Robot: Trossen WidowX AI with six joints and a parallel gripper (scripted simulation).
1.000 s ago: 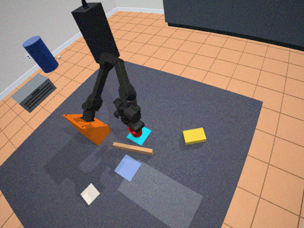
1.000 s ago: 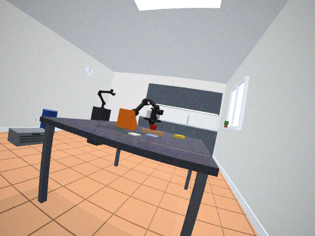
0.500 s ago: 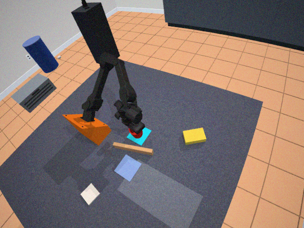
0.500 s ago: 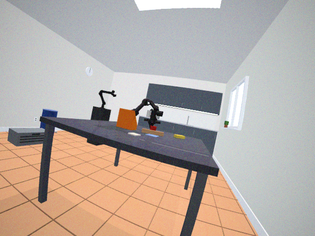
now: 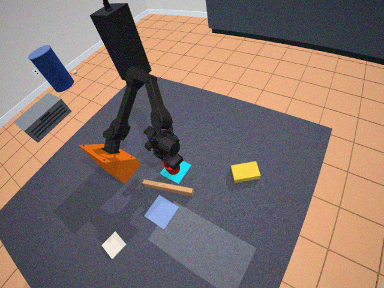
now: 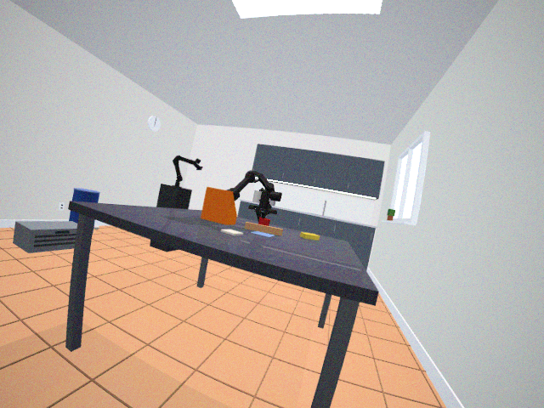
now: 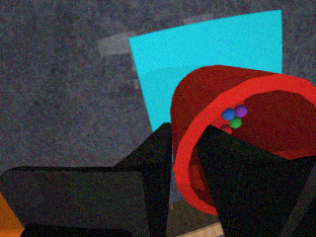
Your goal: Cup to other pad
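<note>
The red cup lies 3 cm ahead of my gripper tip and 1 cm to the right of it. The rest, counted from my gripper tip: wooden bar: 6 cm ahead, 10 cm to the right, 3 cm below; then pale blue pad: 9 cm ahead, 20 cm to the right, 5 cm below; then cyan pad: 3 cm ahead, 5 cm below.
</note>
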